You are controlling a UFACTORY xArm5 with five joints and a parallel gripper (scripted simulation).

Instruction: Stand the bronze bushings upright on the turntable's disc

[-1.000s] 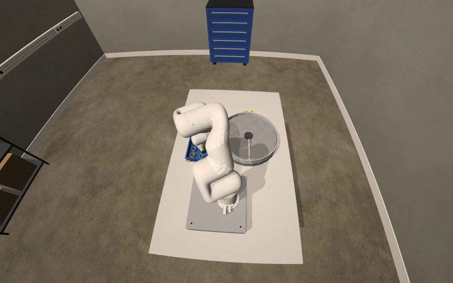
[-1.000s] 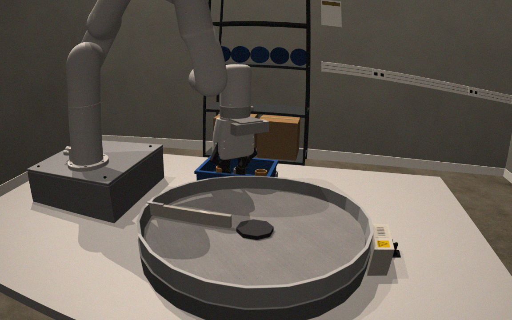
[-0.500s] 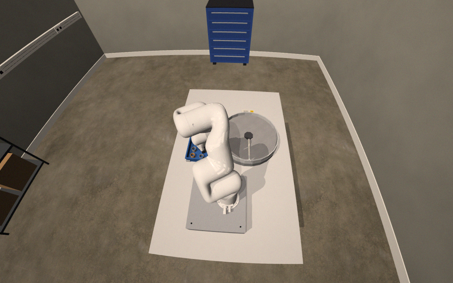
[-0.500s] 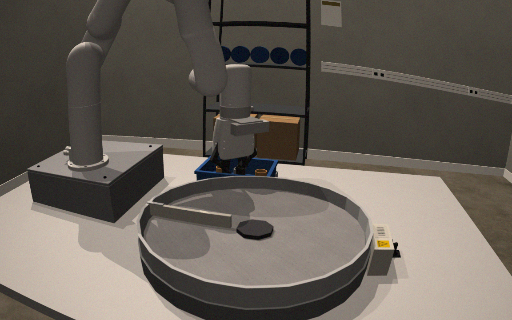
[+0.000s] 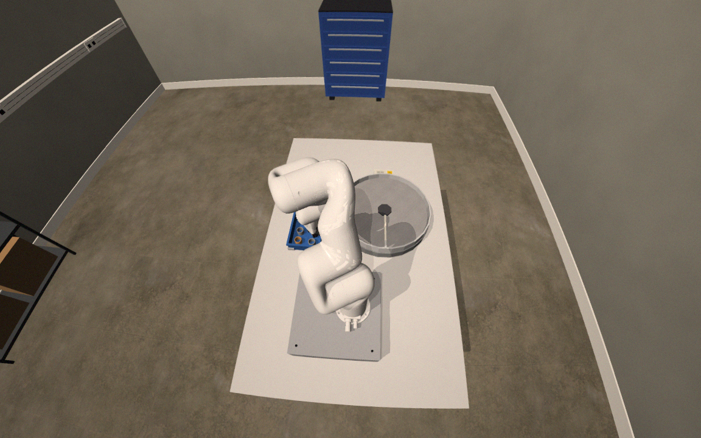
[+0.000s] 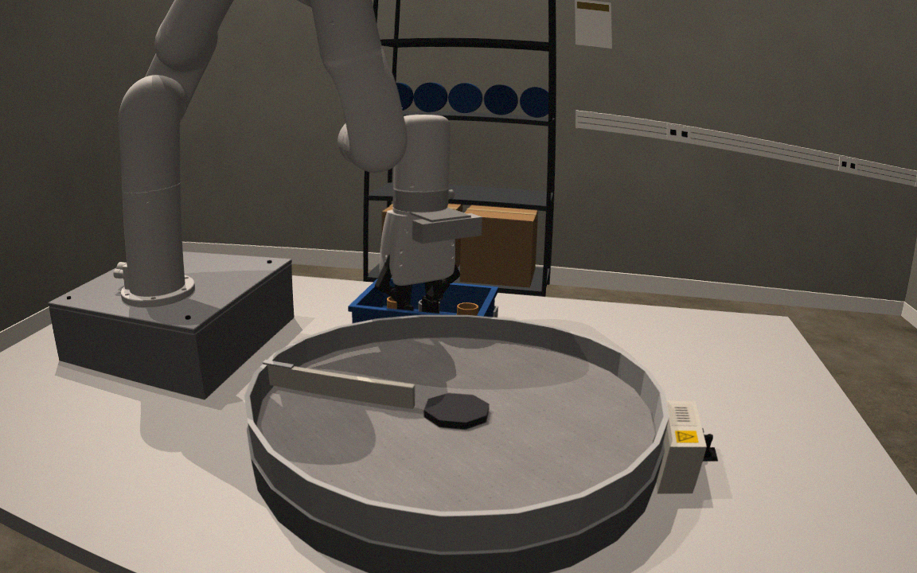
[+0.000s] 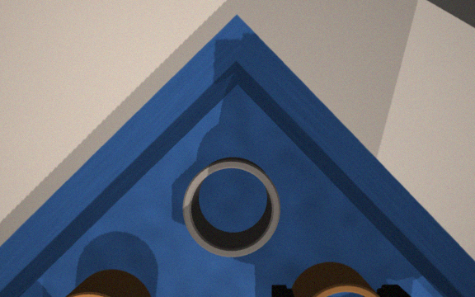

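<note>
My hand is 30 mm to the right of the blue crate and 10 mm above it. Round my hand: turntable disc (110 mm ahead, 320 mm to the right, 20 mm above).
</note>
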